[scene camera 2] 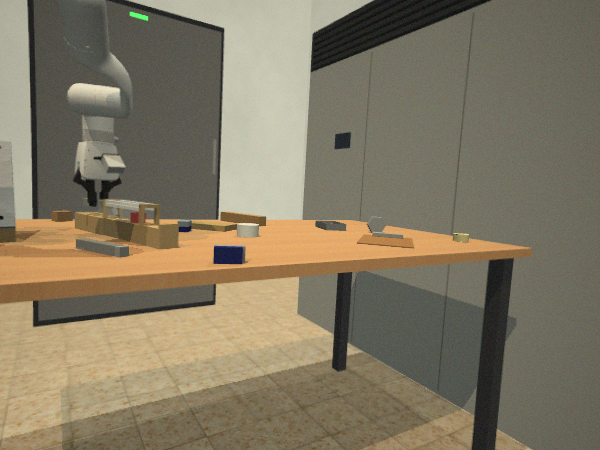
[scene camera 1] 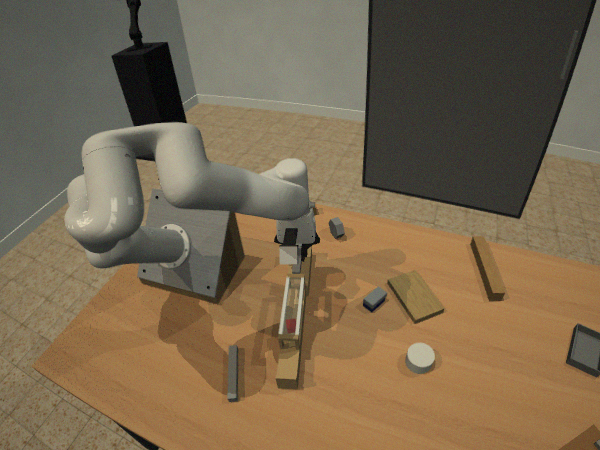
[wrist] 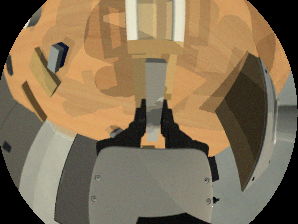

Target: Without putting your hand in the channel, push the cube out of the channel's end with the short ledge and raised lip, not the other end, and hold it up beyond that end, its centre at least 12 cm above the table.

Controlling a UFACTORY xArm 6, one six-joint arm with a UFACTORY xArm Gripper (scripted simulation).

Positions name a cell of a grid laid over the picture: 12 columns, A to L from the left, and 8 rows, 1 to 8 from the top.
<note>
I see my gripper (scene camera 2: B4), a wooden plank (scene camera 1: I6) and a wooden beam (scene camera 1: J5).
The wooden plank also shows in the wrist view (wrist: B3). My gripper shows as well in scene camera 1 (scene camera 1: F5) and in the wrist view (wrist: G4).
</note>
